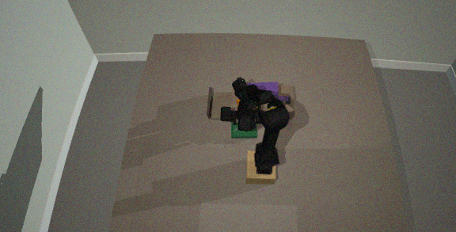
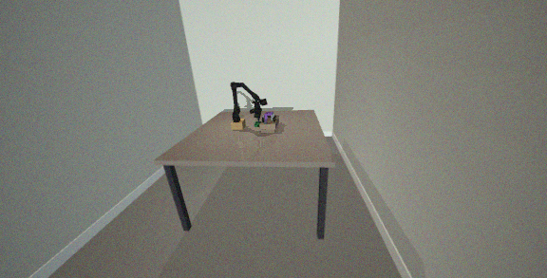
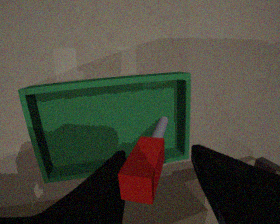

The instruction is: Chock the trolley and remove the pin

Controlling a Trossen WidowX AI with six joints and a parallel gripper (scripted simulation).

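Now: gripper tip 60 mm above the green tray and 20 mm to the left of it. The rest, counted from my gripper tip: red-headed stop pin (10 mm below); yellow chock (80 mm ahead, 30 mm above, 20 mm to the right); purple-topped trolley (130 mm ahead, 100 mm to the right, 60 mm above).
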